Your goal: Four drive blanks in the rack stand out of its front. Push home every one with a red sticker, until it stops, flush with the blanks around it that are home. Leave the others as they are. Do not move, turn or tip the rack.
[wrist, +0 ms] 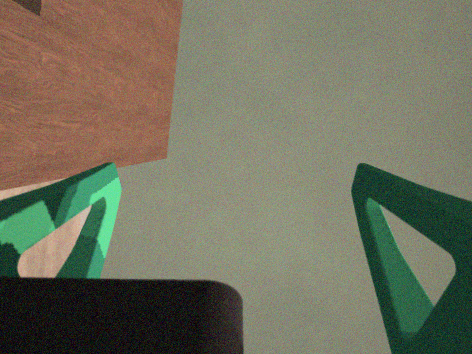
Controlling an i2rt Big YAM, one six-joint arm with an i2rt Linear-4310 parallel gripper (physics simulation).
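My gripper (236, 176) is open, with its two green fingers wide apart at the left and right of the wrist view and nothing between them. The rack, its drive blanks and the red stickers do not show in this view, so I cannot tell how the blanks stand or where the gripper is relative to them.
A reddish-brown wooden surface (95, 90) fills the upper left, its corner just above the left fingertip. A dark patch (29, 5) shows at the top left corner. Grey-green floor (280, 100) lies beyond the edge. A black rounded block (115, 317) covers the lower left.
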